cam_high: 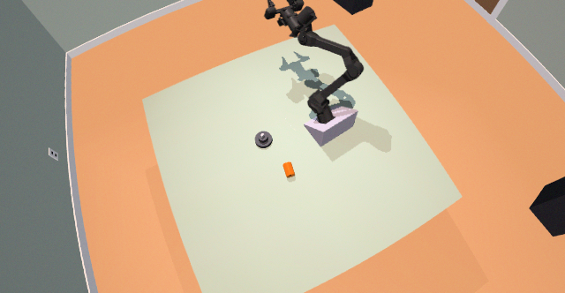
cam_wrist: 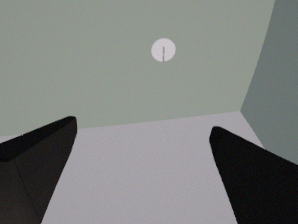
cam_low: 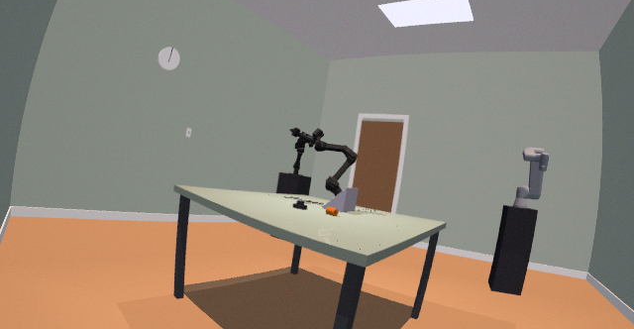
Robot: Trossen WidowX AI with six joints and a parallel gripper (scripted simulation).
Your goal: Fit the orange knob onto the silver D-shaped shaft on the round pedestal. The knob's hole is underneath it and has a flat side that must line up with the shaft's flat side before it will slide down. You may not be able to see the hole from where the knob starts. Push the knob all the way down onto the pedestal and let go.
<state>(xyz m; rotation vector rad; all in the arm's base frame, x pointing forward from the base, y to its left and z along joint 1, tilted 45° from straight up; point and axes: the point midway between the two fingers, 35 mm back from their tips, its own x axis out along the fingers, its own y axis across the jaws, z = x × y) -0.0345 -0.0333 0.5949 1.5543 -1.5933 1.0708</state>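
Now: the orange knob 320 mm ahead of my gripper tip, 540 mm to the left of it and 480 mm below it. The rest, counted from my gripper tip: dark round pedestal 340 mm ahead, 350 mm to the left, 470 mm below.
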